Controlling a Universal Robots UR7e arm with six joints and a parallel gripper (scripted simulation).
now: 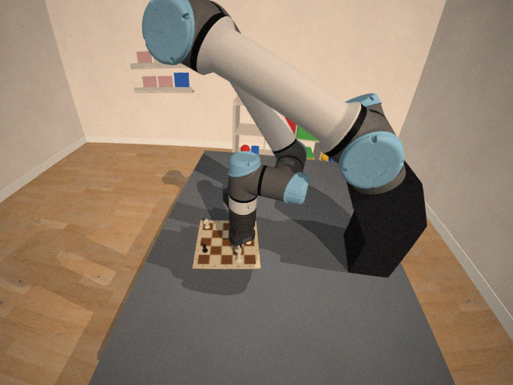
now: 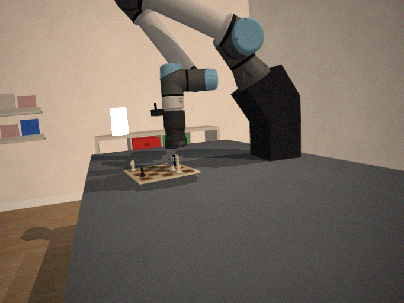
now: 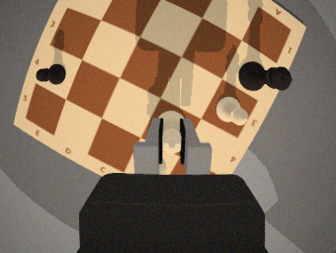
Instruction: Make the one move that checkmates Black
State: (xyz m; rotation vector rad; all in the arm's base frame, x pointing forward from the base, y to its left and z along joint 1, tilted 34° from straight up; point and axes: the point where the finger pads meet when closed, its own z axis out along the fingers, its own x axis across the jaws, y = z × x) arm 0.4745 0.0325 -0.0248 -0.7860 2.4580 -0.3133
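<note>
My gripper is now 3 cm past the black king, 8 cm to the left of it and 1 cm above it. The rest, counted from my hand: chessboard 4 cm ahead, 3 cm to the right, 4 cm below; black pawn 11 cm ahead, 2 cm to the left, 3 cm below.
</note>
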